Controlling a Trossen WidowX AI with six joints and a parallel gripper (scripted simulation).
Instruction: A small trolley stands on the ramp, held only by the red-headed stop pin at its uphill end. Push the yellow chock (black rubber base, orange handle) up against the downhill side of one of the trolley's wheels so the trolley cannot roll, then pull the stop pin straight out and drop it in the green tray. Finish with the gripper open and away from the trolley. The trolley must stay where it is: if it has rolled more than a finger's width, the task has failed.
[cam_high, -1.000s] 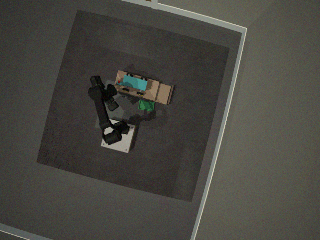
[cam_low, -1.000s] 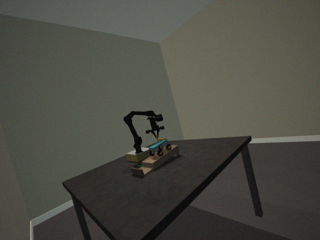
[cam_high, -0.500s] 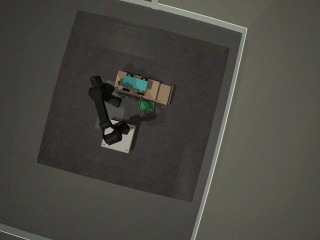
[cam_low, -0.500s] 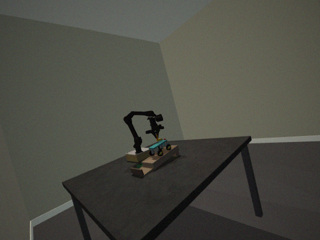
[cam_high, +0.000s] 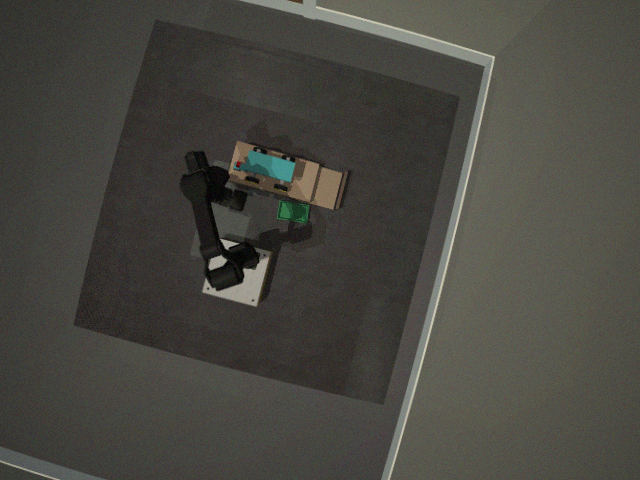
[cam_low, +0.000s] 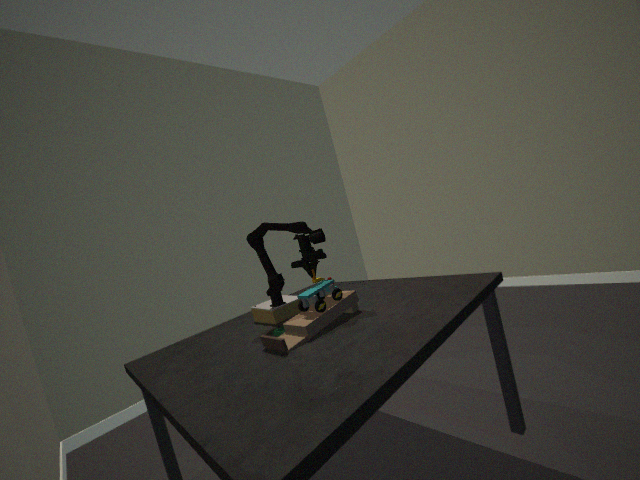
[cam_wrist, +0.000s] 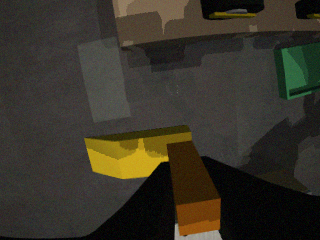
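Now: the red-headed stop pin 13 cm ahead of my gripper tip and 4 cm below it. The rest, counted from my gripper tip: teal trolley (15 cm ahead, 11 cm to the right, 6 cm below); then raised end wall (38 cm to the right, 17 cm ahead, 14 cm below); then yellow chock (2 cm to the left, 1 cm below).
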